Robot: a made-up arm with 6 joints. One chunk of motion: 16 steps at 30 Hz.
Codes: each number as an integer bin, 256 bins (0 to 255) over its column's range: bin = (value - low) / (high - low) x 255, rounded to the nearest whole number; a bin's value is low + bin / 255 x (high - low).
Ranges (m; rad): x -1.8..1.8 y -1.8..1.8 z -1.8..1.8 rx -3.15..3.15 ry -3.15..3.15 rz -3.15..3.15
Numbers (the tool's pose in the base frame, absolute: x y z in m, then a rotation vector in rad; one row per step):
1: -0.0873 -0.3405 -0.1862 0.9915 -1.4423 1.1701
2: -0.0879 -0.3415 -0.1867 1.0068 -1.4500 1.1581
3: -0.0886 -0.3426 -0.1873 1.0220 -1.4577 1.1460
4: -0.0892 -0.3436 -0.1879 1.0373 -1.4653 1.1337
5: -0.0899 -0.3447 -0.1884 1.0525 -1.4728 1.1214
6: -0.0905 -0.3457 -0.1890 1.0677 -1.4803 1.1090
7: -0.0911 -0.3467 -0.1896 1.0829 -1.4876 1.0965
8: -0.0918 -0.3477 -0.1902 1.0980 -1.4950 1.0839
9: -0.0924 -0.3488 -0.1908 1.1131 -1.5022 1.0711
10: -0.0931 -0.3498 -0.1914 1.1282 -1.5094 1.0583
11: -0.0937 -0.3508 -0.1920 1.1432 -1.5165 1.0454
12: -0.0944 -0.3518 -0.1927 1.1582 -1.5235 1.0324
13: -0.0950 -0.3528 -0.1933 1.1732 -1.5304 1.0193
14: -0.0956 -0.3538 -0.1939 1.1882 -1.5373 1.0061
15: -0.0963 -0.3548 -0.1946 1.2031 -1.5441 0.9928
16: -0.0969 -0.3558 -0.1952 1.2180 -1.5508 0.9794
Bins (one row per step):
1: 121 103 114 168 69 175
2: 121 103 114 168 69 174
3: 121 103 114 169 68 174
4: 121 103 114 169 68 173
5: 121 103 114 170 68 173
6: 121 103 114 171 68 172
7: 121 103 114 171 67 172
8: 121 103 114 172 67 171
9: 121 103 114 173 67 171
10: 121 103 114 173 66 170
11: 121 103 114 174 66 170
12: 121 103 114 174 66 169
13: 121 103 114 175 66 169
14: 121 102 114 176 65 168
15: 121 102 114 176 65 168
16: 121 102 114 177 65 167

